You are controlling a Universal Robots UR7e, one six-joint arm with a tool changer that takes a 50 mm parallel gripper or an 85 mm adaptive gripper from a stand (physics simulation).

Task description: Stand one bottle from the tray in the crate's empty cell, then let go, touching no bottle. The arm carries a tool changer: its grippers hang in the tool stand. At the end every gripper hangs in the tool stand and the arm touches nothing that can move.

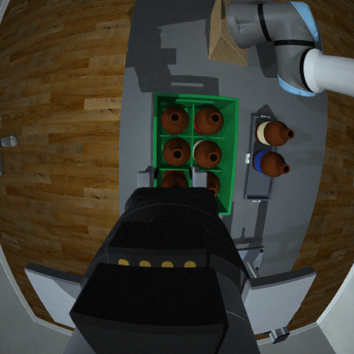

Observation:
In view: a cream-labelled bottle (pixel 276 133).

